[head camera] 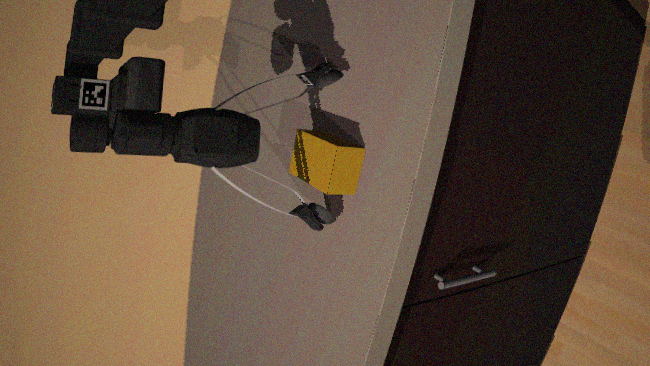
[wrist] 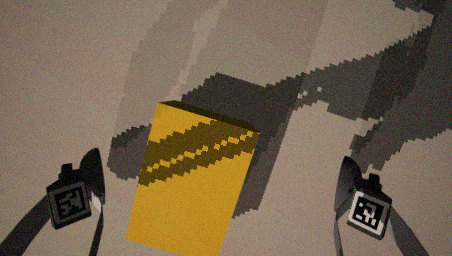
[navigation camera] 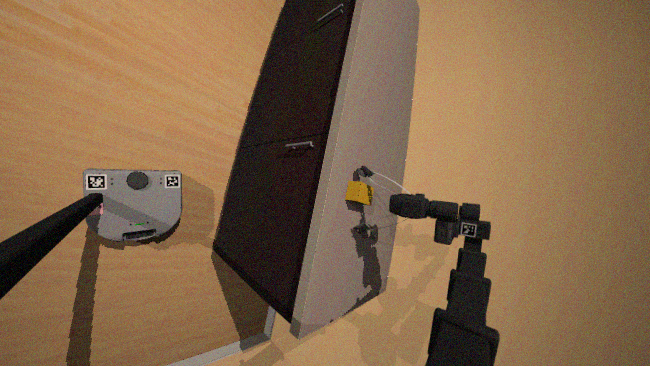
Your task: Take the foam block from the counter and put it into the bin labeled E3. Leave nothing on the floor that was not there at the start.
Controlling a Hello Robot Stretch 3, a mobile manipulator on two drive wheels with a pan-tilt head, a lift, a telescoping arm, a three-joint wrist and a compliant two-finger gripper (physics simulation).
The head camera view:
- gripper: 335,146
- yellow foam block: 332,165
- dark counter cabinet: 490,139
